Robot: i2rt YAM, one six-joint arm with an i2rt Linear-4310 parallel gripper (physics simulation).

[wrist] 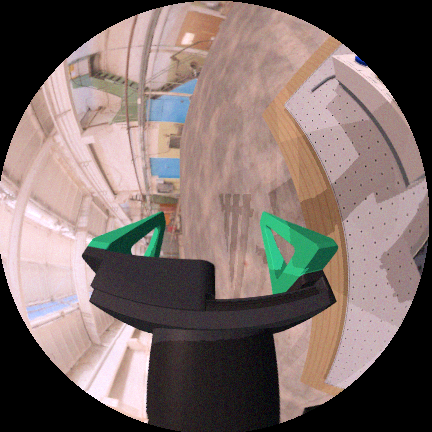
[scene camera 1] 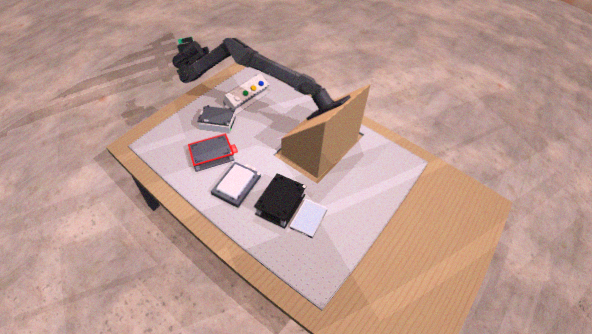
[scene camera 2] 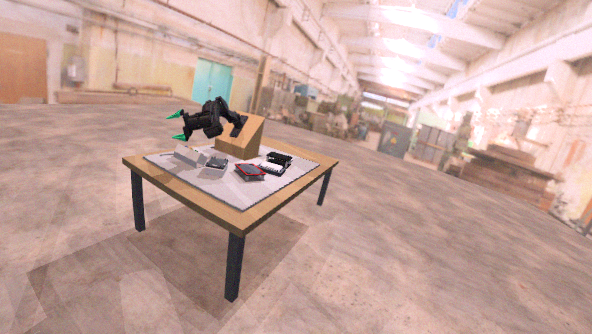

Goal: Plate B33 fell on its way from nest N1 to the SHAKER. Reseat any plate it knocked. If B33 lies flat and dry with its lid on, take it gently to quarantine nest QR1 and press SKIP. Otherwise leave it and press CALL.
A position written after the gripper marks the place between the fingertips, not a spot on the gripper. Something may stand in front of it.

The gripper (wrist: 212,216) is open, holding nothing. Further things: a pale flat lid (scene camera 1: 308,218) and a white button box (wrist: 350,83).
The wrist view misses the pale flat lid: it is out of frame.
